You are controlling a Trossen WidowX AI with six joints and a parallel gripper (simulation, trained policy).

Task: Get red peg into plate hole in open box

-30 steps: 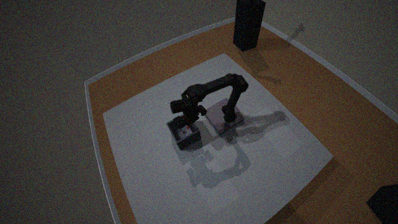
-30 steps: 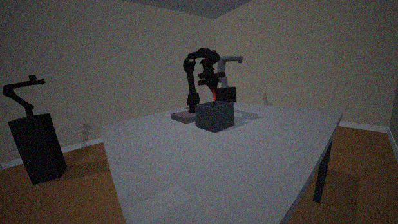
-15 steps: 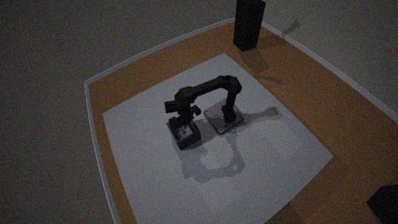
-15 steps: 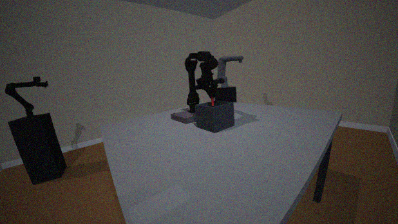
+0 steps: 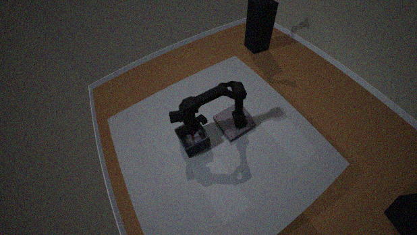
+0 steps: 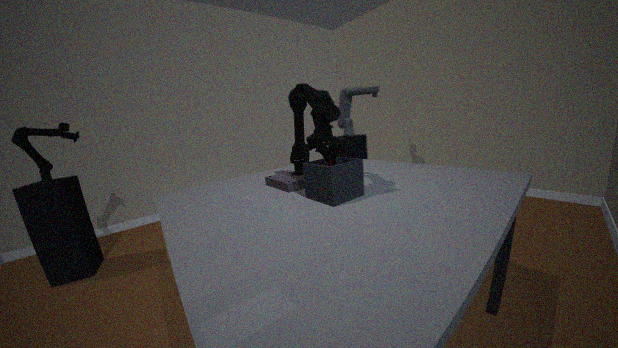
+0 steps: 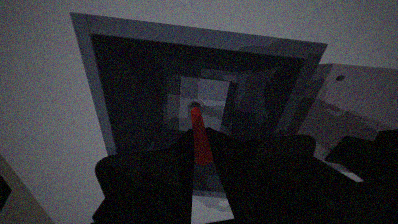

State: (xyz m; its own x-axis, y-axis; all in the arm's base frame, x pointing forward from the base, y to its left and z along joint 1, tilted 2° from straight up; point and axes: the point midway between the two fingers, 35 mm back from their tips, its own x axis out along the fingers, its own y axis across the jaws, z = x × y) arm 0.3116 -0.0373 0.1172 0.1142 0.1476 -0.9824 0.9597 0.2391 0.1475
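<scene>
Now: gripper tip 1 cm above the red peg. Round my gripper tip: pale plate: 1 cm ahead, 7 cm below.
</scene>
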